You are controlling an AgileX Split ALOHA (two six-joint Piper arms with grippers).
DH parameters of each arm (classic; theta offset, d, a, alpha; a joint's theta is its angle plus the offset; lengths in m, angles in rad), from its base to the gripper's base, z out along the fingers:
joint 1: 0 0.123 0 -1.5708
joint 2: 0.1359 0 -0.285 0
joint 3: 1.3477 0 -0.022 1.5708
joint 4: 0 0.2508 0 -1.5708
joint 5: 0 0 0.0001 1.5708
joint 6: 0 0.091 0 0
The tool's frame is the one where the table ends.
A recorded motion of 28 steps. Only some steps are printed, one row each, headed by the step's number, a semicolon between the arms.
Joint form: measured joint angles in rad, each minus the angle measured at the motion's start. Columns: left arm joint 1, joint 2, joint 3, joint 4, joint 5, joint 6; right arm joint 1, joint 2, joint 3, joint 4, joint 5, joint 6.
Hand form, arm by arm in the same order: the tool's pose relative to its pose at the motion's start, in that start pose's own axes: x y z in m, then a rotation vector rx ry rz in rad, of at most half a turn. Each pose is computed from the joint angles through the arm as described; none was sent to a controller.
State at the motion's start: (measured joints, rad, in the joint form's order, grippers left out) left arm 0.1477 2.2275 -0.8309 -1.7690 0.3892 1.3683; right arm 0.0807 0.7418 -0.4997 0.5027 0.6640 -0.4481
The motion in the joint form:
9: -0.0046 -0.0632 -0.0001 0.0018 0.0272 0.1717; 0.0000 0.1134 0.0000 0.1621 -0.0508 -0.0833
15: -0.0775 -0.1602 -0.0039 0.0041 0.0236 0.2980; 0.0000 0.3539 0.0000 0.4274 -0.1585 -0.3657
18: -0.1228 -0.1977 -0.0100 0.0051 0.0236 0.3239; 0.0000 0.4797 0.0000 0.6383 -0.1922 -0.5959
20: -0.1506 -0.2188 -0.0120 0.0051 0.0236 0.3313; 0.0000 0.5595 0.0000 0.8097 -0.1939 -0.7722
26: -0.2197 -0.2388 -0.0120 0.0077 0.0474 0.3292; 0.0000 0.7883 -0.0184 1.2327 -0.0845 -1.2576
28: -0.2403 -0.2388 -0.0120 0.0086 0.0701 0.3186; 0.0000 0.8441 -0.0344 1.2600 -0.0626 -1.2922
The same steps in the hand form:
9: -0.0081 -0.0147 -0.0152 0.0470 -0.0494 0.2016; -0.0072 -0.0014 0.0214 -0.0615 0.0171 0.0840
15: -0.0091 -0.0510 -0.0330 0.0877 -0.1096 0.4294; -0.0121 -0.0132 0.0690 -0.0968 0.0686 0.1154
18: -0.0062 -0.0704 -0.0389 0.1133 -0.1294 0.5097; -0.0109 -0.0186 0.0943 -0.1239 0.0832 0.1222
20: -0.0033 -0.0816 -0.0422 0.1292 -0.1382 0.5482; -0.0094 -0.0211 0.1101 -0.1509 0.0832 0.1338
26: 0.0107 -0.1041 -0.0419 0.1837 -0.1196 0.6139; -0.0044 -0.0247 0.1536 -0.2687 0.0593 0.1262
28: 0.0164 -0.1109 -0.0405 0.2141 -0.1043 0.6222; -0.0026 -0.0266 0.1644 -0.2866 0.0744 0.1346

